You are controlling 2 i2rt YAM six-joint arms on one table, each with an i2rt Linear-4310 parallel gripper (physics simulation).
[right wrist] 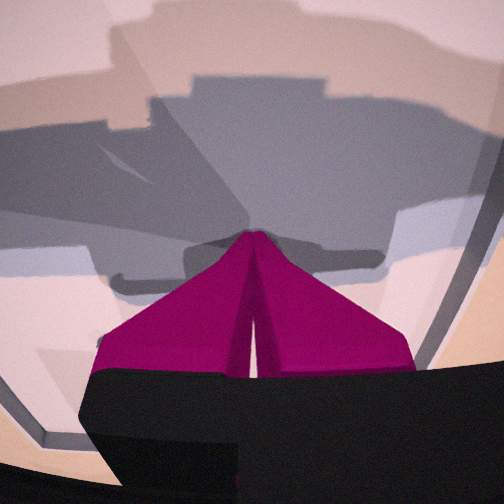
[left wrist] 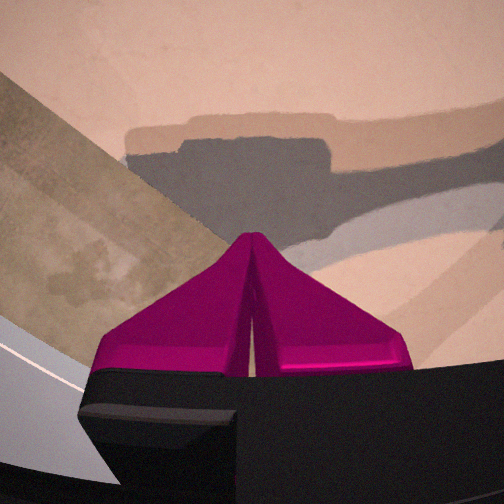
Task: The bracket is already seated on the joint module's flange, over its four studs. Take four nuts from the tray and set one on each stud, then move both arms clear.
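Observation:
In the right wrist view my right gripper has its magenta fingers shut tip to tip, and I see nothing between them. It hangs low over the pale floor of the nut tray, under broad grey shadows. No nut shows in this view; the closed fingers hide the spot right below the tips. In the left wrist view my left gripper is also shut and empty, above the bare peach table top. The bracket, the studs and the joint module are not in either view.
The tray's grey rim curves down the right side and shows again at the lower left. In the left wrist view a mottled tan band crosses the left side, with dark arm shadows beyond the fingertips.

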